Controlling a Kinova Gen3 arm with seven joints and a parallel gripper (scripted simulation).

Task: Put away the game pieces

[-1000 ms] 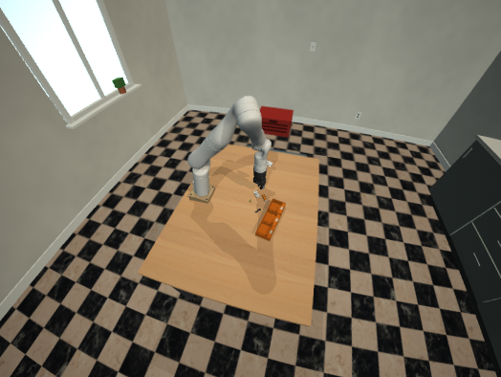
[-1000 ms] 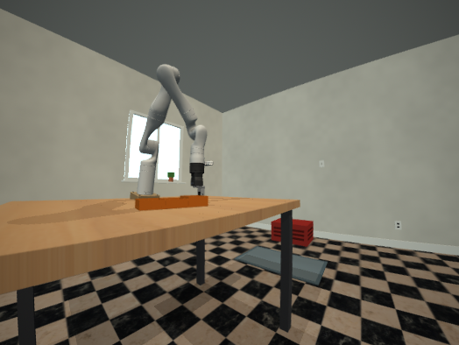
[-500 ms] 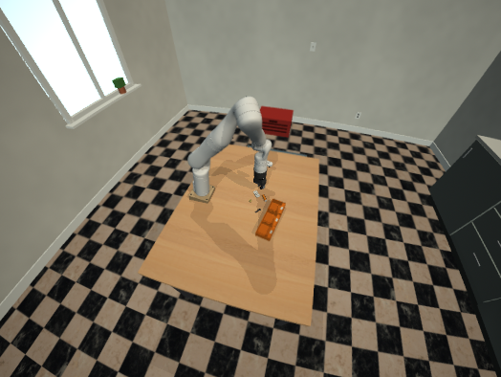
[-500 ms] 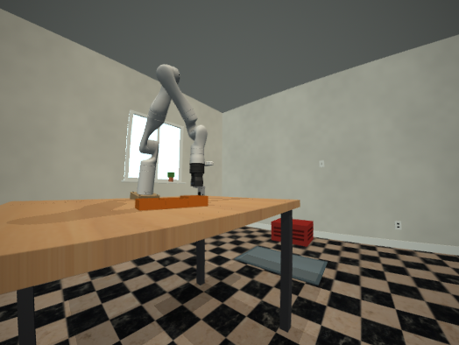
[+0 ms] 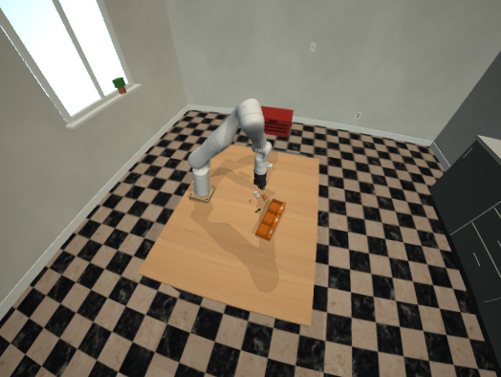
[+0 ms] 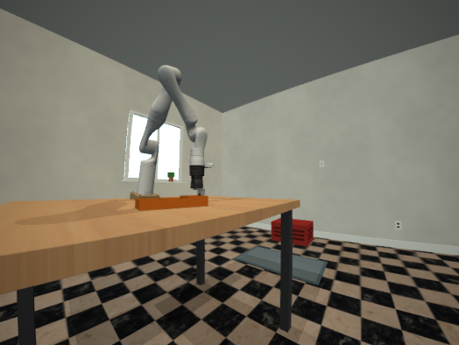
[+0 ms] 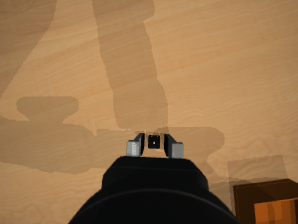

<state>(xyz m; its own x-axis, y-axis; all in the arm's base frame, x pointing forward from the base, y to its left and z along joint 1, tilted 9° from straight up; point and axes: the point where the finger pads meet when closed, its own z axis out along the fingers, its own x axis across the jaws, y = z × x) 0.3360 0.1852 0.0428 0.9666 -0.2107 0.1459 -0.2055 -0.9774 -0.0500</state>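
My hand is 1 cm above the black die. Also, from my hand: orange battery: 5 cm ahead, 7 cm to the right, 1 cm below; brass nut: 3 cm behind, 12 cm to the right, 2 cm below; white domino: 1 cm behind, 6 cm to the right, 2 cm below.
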